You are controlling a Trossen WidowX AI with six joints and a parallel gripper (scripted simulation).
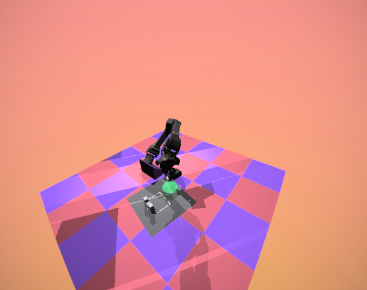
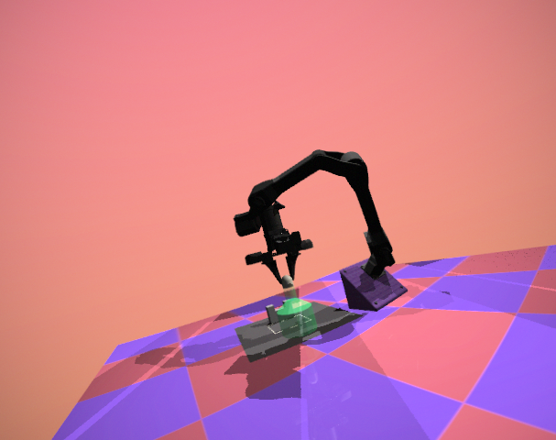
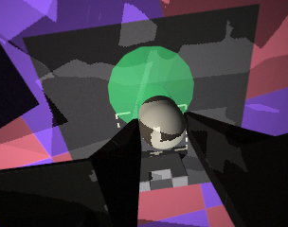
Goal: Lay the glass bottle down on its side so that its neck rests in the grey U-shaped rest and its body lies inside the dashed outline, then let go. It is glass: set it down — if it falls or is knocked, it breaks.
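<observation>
My gripper tip is 140 mm above the dark grey mat, 80 mm to the left of it and 20 mm past it. Round my gripper tip: green glass bottle: 50 mm below.
</observation>
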